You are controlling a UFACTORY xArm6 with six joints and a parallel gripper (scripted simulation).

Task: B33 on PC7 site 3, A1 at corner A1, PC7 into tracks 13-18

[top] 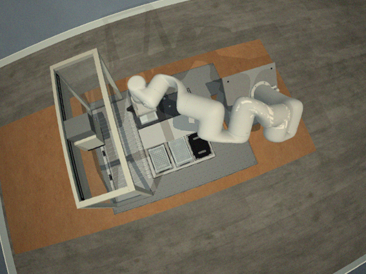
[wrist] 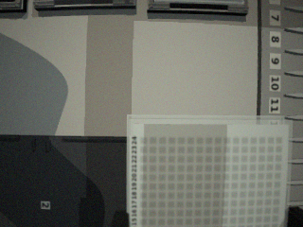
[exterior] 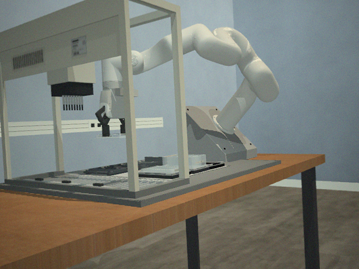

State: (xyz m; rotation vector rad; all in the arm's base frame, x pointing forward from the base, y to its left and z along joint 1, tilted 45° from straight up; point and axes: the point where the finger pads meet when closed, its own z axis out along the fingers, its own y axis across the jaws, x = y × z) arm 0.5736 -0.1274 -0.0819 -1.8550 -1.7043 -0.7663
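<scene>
Now: hand 90 mm past the plate carrier PC7, 20 mm to the left of it and 130 mm above it. Also, from my hand: 384-well plate B33: 10 mm below; then 96-well plate B38: 30 mm ahead, 230 mm to the left, 120 mm below; then deep-well block B83: 80 mm behind, 240 mm to the left, 110 mm below.
</scene>
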